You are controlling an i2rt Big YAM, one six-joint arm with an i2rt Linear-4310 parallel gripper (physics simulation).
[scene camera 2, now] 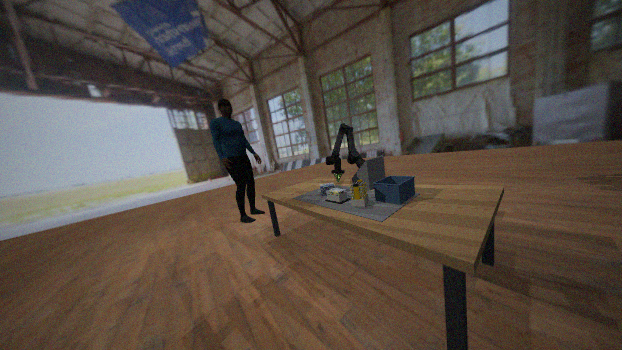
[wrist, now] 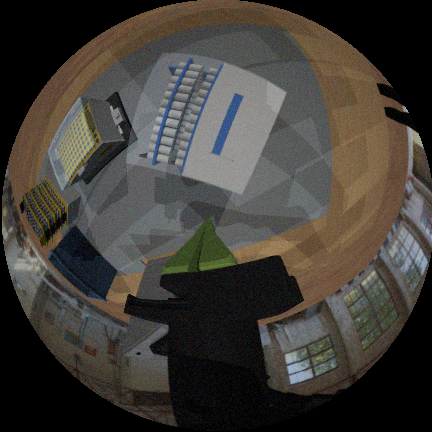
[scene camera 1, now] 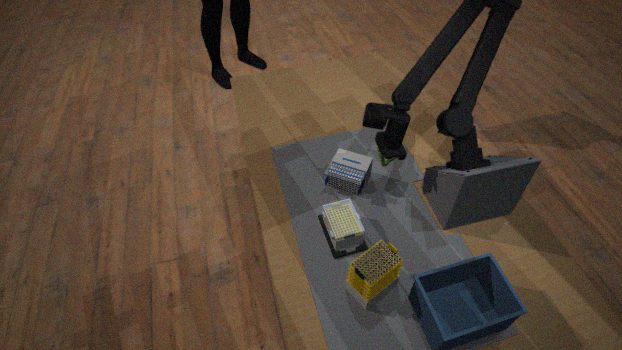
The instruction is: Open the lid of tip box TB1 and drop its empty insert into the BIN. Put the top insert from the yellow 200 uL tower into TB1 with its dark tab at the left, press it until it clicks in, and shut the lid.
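Note:
The tip box TB1 (scene camera 1: 345, 223) (scene camera 2: 337, 195) (wrist: 77, 145) stands on a dark base, its clear lid apparently shut over a yellow-dotted grid. The yellow 200 uL tower (scene camera 1: 376, 275) (scene camera 2: 358, 191) (wrist: 46, 212) is a stack of yellow inserts on a pale base. In scene camera 1 a dark tab (scene camera 1: 359, 274) shows at the left end of its top insert. The blue BIN (scene camera 1: 484, 328) (scene camera 2: 398, 192) (wrist: 85, 262) is open-topped. My gripper (scene camera 1: 386, 161) (scene camera 2: 338, 178) (wrist: 208, 223) is shut and empty, green fingertips together, raised above the mat and well away from TB1, the tower and the BIN.
A white box (scene camera 1: 350, 167) (scene camera 2: 327, 189) (wrist: 235, 125) with blue layers stands beside my gripper, between it and TB1. The grey mat (scene camera 1: 305, 200) lies under these things. A grey angled block (scene camera 1: 485, 195) (scene camera 2: 371, 172) is by the arm's base. A person (scene camera 1: 212, 40) (scene camera 2: 230, 135) stands beyond the table.

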